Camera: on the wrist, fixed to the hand. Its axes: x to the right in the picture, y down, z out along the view.
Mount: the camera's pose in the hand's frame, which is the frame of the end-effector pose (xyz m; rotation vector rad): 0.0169 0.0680 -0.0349 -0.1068 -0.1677 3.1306
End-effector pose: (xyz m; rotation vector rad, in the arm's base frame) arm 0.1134 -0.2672 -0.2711 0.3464 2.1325 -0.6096
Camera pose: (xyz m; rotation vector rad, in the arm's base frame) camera 0.1106 -0.1907 -0.2875 2.1994 -0.4033 1.2071
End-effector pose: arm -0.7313 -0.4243 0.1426 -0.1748 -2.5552 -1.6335
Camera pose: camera -0.7368 -0.4270 0.2206 -2.1114 0.1723 0.0608
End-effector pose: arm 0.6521 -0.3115 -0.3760 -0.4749 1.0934 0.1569
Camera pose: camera 0.6075 -0.2684 -0.4237 -1.4865 -0.5401 -2.5937
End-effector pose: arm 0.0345 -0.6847 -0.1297 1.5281 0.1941 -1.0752
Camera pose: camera 0.1062 -0.6820 -0.0985 0.0971 -1.6301 1.3506
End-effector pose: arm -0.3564 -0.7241 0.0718 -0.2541 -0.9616 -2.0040
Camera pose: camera -0.3072 -0.7812 0.0928 -0.9592 0.2271 0.9212
